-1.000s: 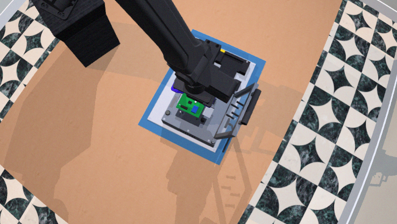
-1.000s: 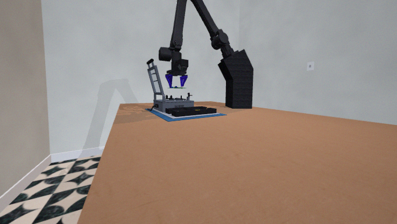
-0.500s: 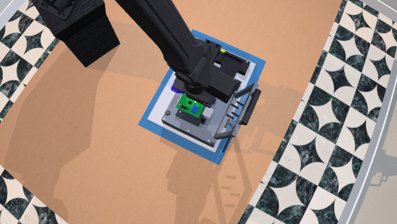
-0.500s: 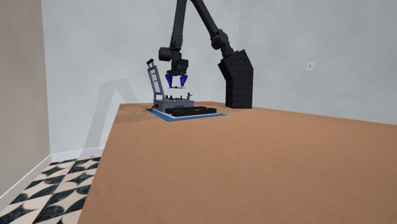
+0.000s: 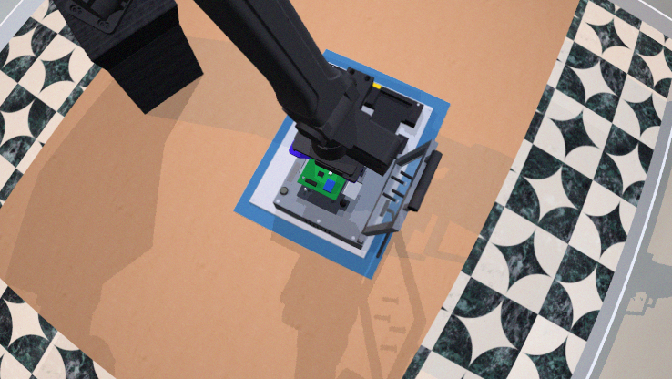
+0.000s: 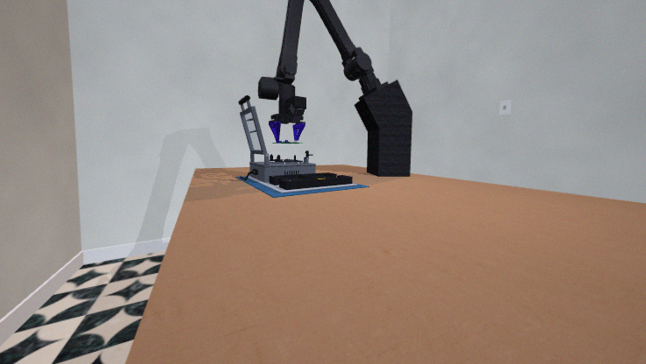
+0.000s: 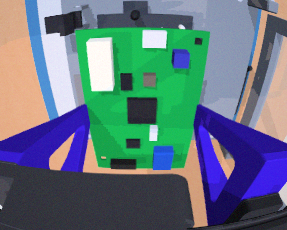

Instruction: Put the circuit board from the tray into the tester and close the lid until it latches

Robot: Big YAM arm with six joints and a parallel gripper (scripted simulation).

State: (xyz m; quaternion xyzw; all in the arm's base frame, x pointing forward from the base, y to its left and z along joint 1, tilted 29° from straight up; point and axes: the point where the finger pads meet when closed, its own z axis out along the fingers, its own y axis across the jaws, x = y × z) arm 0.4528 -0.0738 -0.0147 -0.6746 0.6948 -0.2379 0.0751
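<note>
The green circuit board lies right at my hand. The rest, counted from my hand: black plate: 10 mm ahead, 70 mm below; then tester: 40 mm ahead, 30 mm to the left, 20 mm below; then dark latch hook: 50 mm behind, 60 mm to the left, 50 mm below.
</note>
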